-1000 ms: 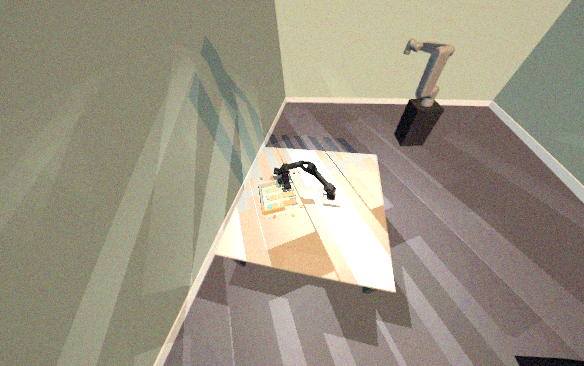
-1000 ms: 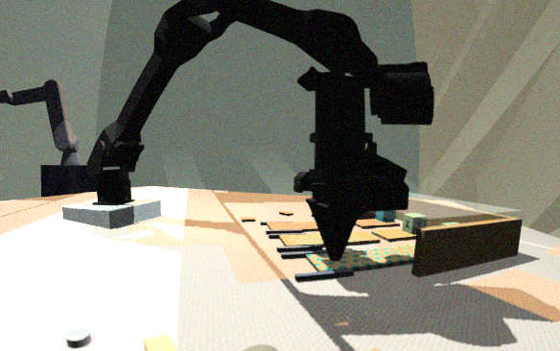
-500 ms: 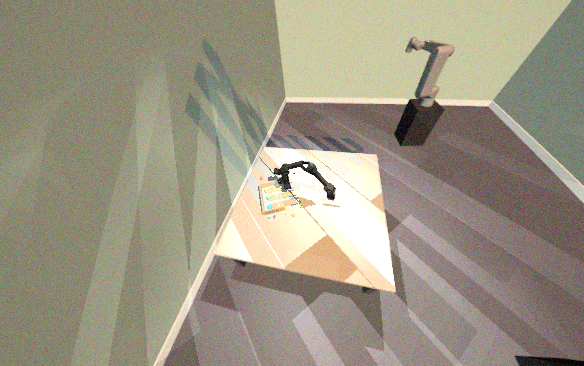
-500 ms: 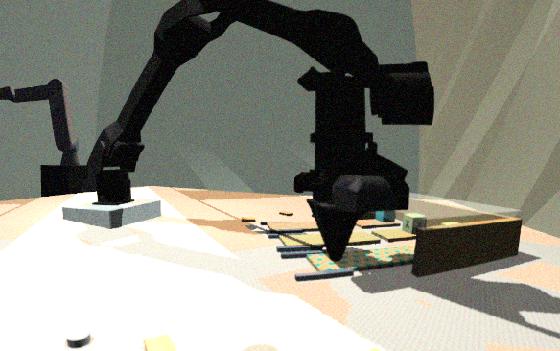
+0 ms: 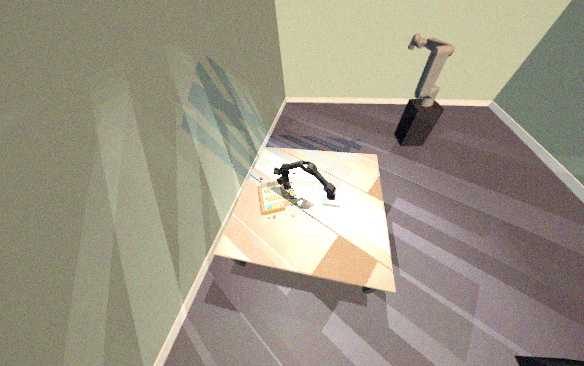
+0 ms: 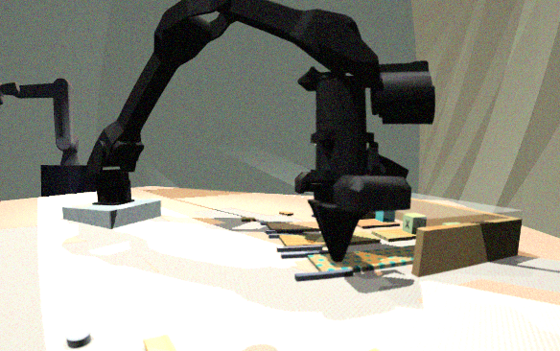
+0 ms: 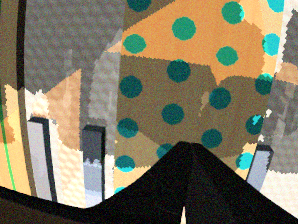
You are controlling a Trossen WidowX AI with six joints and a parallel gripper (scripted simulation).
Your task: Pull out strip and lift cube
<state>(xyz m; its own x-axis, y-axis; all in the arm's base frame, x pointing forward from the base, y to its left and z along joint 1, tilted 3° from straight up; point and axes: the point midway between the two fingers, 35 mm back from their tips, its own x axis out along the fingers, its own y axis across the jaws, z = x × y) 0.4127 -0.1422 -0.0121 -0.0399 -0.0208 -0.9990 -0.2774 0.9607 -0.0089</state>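
The dotted strip is 9 cm ahead of my gripper tip and 3 cm to the left of it.
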